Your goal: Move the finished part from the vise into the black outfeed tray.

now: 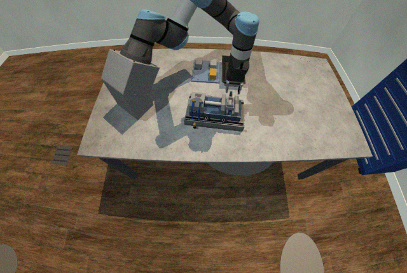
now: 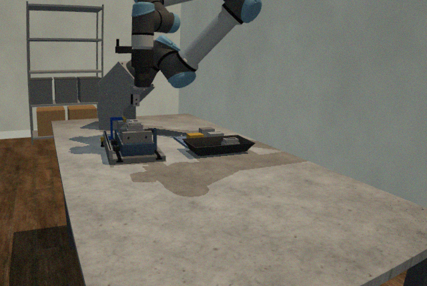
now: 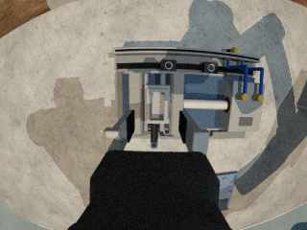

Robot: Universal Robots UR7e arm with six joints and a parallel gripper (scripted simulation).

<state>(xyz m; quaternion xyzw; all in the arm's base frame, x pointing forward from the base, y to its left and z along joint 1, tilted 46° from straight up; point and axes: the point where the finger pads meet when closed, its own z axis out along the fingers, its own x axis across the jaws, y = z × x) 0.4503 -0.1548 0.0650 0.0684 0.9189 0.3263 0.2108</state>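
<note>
Now: the vise 70 mm behind my hand and 160 mm below it. Round my hand: yellow block (110 mm behind, 260 mm to the left, 170 mm below); blue fixture plate (150 mm behind, 300 mm to the left, 200 mm below).
</note>
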